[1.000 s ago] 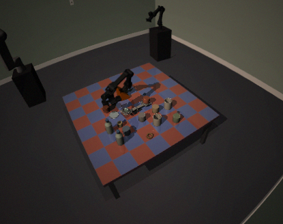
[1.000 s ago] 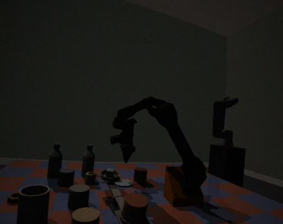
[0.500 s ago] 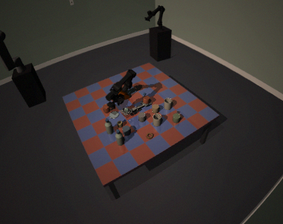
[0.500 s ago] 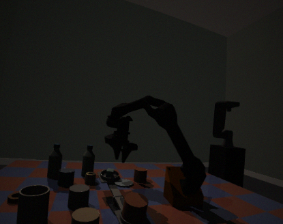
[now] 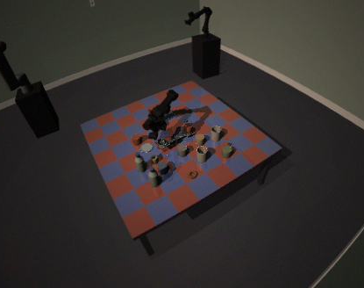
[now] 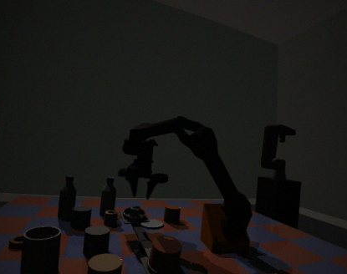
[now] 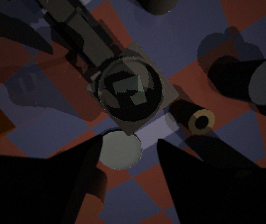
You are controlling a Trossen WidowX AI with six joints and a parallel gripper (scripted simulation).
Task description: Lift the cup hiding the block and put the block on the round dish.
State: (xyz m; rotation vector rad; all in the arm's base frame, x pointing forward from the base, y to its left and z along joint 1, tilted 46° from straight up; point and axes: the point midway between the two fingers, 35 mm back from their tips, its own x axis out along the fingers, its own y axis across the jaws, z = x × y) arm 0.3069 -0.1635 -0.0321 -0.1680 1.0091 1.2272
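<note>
Now: the pale block 40 mm to the left of my gripper tip, 40 mm below it and 20 mm ahead of it. The rest, counted from my gripper tip: balance beam (160 mm to the left, 90 mm below, 10 mm behind); round dish (130 mm below, 80 mm to the right, 60 mm behind).
</note>
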